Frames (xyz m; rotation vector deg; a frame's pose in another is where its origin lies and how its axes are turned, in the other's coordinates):
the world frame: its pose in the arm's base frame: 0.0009 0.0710 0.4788 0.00 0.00 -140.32
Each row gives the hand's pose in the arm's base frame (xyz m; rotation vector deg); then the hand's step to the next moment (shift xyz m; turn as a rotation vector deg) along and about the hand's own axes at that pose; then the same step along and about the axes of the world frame.
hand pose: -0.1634 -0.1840 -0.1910 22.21 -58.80 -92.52
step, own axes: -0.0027 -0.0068 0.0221 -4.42 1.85 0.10
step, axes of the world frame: 0.0074 -0.0211 0.0065 -4.52 -1.55 0.34
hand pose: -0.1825 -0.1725 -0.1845 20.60 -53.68 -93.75
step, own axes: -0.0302 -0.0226 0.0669 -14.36 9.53 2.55
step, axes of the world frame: 0.0051 -0.0744 0.0184 -15.87 -5.06 5.10
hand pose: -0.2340 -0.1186 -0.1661 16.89 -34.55 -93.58
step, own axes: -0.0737 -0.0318 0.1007 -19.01 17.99 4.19
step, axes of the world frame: -0.0090 -0.1161 0.0550 -24.08 -4.00 10.33
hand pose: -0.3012 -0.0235 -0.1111 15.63 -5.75 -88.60
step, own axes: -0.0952 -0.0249 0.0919 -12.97 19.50 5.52
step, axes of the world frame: -0.0167 -0.0959 0.0931 -21.17 1.57 11.33
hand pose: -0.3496 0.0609 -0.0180 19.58 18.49 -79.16
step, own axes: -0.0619 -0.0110 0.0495 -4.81 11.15 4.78
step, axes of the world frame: -0.0059 -0.0379 0.0702 -10.53 3.50 6.86
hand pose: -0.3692 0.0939 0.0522 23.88 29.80 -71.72
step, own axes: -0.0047 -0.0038 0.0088 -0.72 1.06 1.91
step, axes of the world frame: 0.0041 -0.0004 0.0098 -0.72 0.90 1.99
